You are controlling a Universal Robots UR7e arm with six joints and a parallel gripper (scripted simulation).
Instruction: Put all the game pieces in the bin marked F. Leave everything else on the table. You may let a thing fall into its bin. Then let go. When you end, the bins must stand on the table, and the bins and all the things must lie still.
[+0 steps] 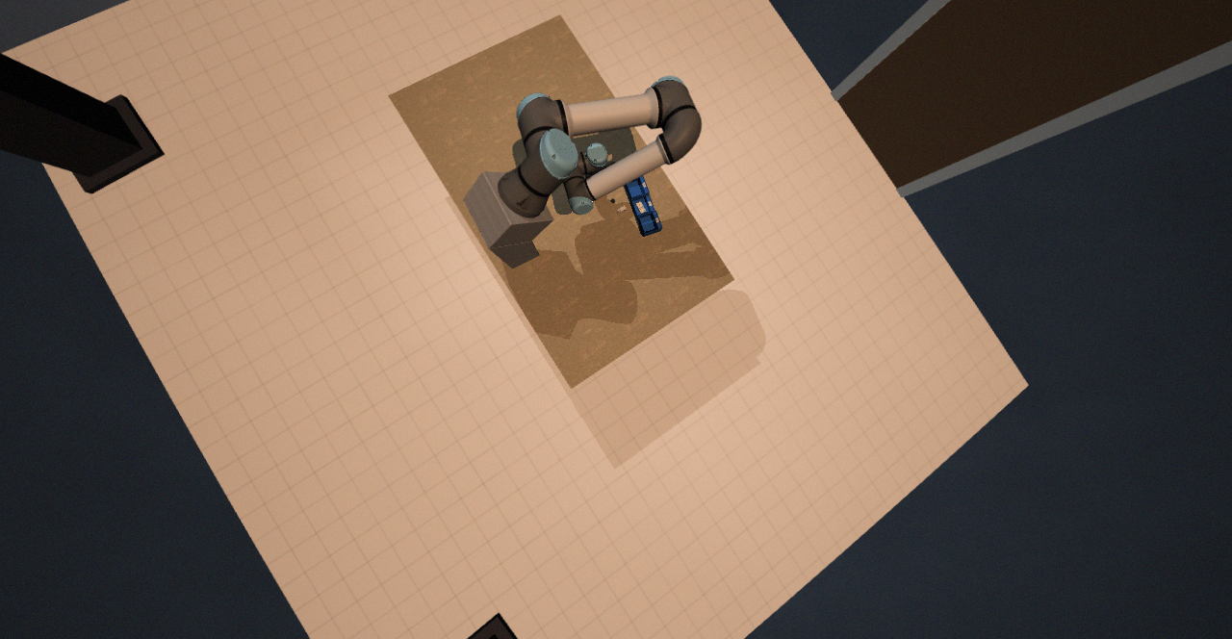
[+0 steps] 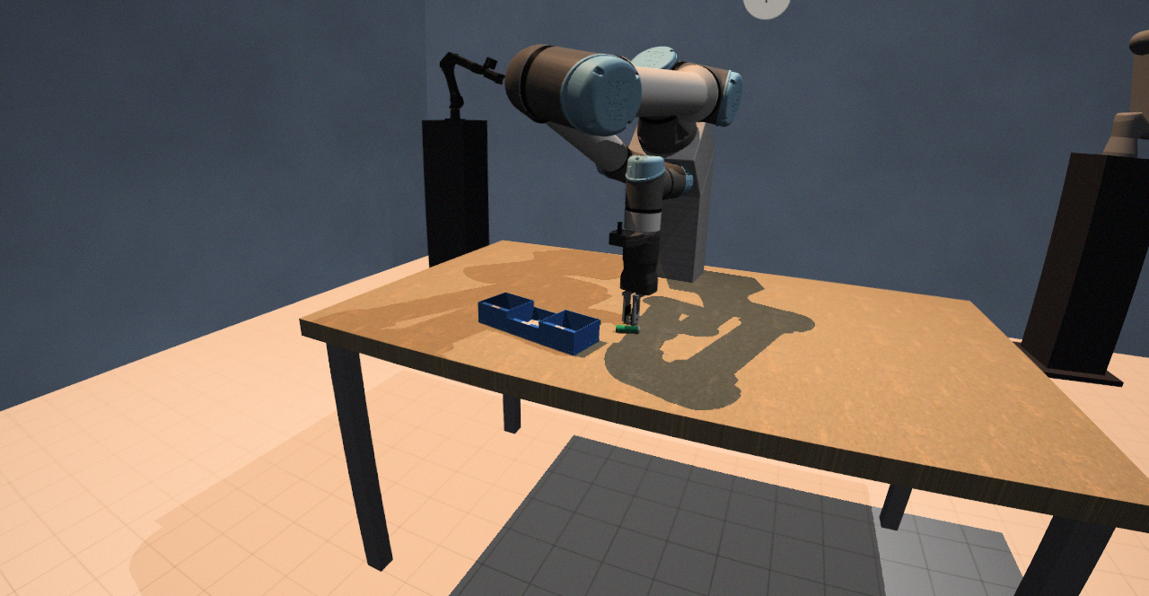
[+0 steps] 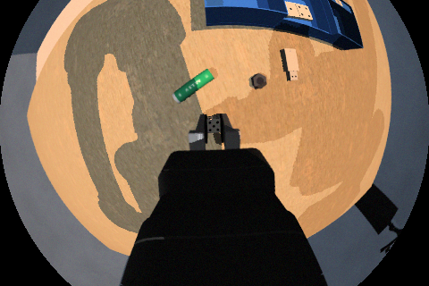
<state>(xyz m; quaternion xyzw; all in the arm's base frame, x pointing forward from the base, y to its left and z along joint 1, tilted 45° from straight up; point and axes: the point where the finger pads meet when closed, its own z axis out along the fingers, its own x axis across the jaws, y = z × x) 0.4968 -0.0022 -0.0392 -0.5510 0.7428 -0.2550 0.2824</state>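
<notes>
The green cylinder is 5 cm ahead of my hand, 1 cm to the left of it and 1 cm below it. From my hand the other things lie so: black piece: 7 cm to the right, 3 cm ahead, 2 cm below; pale flat block: 12 cm to the right, 4 cm ahead, 2 cm below; pale cube: 1 cm below.
</notes>
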